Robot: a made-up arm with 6 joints. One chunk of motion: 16 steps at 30 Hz.
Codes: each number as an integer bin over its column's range. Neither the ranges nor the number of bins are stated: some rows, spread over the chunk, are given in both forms.
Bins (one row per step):
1: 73 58 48 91 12 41
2: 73 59 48 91 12 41
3: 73 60 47 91 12 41
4: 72 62 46 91 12 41
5: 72 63 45 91 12 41
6: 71 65 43 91 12 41
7: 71 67 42 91 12 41
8: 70 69 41 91 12 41
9: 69 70 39 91 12 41
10: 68 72 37 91 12 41
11: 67 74 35 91 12 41
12: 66 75 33 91 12 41
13: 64 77 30 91 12 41
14: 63 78 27 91 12 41
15: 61 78 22 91 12 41
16: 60 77 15 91 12 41
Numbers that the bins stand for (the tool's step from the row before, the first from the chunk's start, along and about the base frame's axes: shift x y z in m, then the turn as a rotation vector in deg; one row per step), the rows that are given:
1: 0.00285 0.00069 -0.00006 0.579 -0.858 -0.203
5: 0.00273 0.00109 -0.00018 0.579 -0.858 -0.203
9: 0.00236 0.00166 -0.00042 0.579 -0.858 -0.203
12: 0.00200 0.00206 -0.00067 0.579 -0.858 -0.203
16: 0.00127 0.00222 -0.00139 0.579 -0.858 -0.203
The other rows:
2: 0.00285 0.00077 -0.00006 0.579 -0.858 -0.203
3: 0.00285 0.00085 -0.00010 0.579 -0.858 -0.203
4: 0.00273 0.00101 -0.00014 0.579 -0.858 -0.203
6: 0.00261 0.00125 -0.00026 0.579 -0.858 -0.203
7: 0.00261 0.00141 -0.00030 0.579 -0.858 -0.203
8: 0.00248 0.00158 -0.00034 0.579 -0.858 -0.203
10: 0.00224 0.00182 -0.00051 0.579 -0.858 -0.203
11: 0.00212 0.00198 -0.00059 0.579 -0.858 -0.203
13: 0.00176 0.00222 -0.00079 0.579 -0.858 -0.203
14: 0.00164 0.00230 -0.00091 0.579 -0.858 -0.203
15: 0.00139 0.00230 -0.00111 0.579 -0.858 -0.203

